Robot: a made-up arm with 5 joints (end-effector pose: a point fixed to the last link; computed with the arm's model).
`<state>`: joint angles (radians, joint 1 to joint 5).
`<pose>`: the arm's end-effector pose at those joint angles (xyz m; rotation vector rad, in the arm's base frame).
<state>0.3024 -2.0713 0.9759 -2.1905 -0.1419</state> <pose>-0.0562 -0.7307 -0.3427 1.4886 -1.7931 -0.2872</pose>
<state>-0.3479 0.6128 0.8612 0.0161 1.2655</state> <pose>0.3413 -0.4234 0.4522 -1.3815 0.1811 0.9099</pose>
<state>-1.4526 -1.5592 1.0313 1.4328 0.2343</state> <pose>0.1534 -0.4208 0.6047 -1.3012 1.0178 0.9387</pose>
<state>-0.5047 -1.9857 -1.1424 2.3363 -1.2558</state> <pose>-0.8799 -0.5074 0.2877 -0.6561 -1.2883 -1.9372</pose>
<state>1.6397 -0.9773 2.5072 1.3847 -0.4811</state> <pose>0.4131 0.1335 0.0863 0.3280 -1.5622 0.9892</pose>
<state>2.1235 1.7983 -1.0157 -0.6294 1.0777</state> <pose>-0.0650 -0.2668 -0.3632 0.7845 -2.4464 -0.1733</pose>
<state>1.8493 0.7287 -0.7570 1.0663 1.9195</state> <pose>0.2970 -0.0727 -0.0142 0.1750 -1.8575 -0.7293</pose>
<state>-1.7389 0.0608 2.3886 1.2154 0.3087</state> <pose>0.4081 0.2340 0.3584 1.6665 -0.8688 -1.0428</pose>
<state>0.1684 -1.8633 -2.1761 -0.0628 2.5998</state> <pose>-0.0163 -0.3520 0.2179 1.2837 -0.9662 0.0747</pose>
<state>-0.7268 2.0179 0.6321 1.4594 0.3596</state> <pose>-0.3654 -0.1497 0.8184 1.0143 2.2662 -0.5411</pose>
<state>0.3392 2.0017 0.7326 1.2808 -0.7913</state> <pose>-0.4817 -0.9871 0.1523 -0.0894 2.8084 0.7520</pose>
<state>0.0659 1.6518 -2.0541 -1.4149 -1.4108</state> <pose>0.5238 -0.2391 0.5789 0.1940 -0.0739 0.6463</pose>
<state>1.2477 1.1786 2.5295 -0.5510 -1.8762</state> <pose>-0.2826 -0.2090 0.2790 1.3625 0.1818 2.4451</pose>
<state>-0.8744 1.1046 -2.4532 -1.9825 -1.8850</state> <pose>0.6767 0.1262 0.4133 -1.0469 0.4803 0.4974</pose>
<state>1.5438 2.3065 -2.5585 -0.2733 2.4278</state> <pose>-0.0563 -0.0634 -0.3029 1.6120 1.3695 -0.2407</pose>
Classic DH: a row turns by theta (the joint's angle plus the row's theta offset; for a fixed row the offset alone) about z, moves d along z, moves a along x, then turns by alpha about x. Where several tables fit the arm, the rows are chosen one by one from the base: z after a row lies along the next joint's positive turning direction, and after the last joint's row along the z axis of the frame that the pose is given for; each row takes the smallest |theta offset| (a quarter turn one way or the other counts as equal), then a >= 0, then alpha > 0; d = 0 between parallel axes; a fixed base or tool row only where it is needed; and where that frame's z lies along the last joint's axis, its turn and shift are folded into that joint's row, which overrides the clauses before.
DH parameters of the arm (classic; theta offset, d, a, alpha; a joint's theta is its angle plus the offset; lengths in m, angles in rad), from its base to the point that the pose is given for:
base (fixed): 1.5708 0.138 0 1.5708
joint 1: 1.5708 -0.06 0.074 -1.5708
joint 2: 0 0.438 -0.026 -1.5708
joint 3: 0 -0.389 -0.117 1.5708
joint 4: 1.5708 0.26 0.187 1.5708
joint 5: -0.1786 0 -0.3658 0
tool (fixed): -2.963 -0.026 0 0

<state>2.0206 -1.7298 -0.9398 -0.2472 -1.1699</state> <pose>-0.6894 0.4053 -0.4526 0.3632 2.3901 1.1019</pose>
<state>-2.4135 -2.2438 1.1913 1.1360 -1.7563</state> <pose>0.0625 0.5285 1.1187 -2.8349 -0.1735 -1.1464</pose>
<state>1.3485 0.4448 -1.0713 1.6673 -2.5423</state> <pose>0.6561 0.3216 -0.0151 -1.2712 -1.0152 0.6196</pose>
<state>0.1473 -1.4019 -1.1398 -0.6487 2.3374</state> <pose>0.0049 -0.5060 0.0847 2.3547 -0.5428 0.8278</pose>
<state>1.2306 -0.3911 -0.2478 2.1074 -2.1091</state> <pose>0.2882 0.4108 -0.9005 -1.8769 -0.2341 1.9531</pose>
